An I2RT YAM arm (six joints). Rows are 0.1 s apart.
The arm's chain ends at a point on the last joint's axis. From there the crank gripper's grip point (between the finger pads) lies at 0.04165 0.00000 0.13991 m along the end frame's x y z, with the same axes.
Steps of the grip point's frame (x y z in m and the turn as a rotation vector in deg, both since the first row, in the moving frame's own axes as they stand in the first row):
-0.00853, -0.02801, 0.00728, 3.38, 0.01, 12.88
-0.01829, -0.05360, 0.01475, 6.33, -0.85, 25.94
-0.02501, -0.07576, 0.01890, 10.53, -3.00, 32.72
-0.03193, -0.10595, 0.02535, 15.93, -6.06, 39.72
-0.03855, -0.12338, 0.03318, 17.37, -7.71, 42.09
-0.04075, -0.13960, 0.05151, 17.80, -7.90, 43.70
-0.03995, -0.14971, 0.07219, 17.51, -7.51, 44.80
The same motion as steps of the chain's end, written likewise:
-0.00843, -0.02911, 0.00725, 3.38, 0.01, 12.88
-0.01553, -0.05638, 0.01398, 6.33, -0.85, 25.94
-0.01860, -0.07172, 0.01721, 10.53, -3.00, 32.72
-0.02159, -0.09137, 0.02343, 15.93, -6.06, 39.72
-0.02545, -0.10545, 0.03106, 17.37, -7.71, 42.09
-0.02746, -0.12143, 0.04938, 17.80, -7.90, 43.70
-0.02715, -0.13317, 0.06996, 17.51, -7.51, 44.80

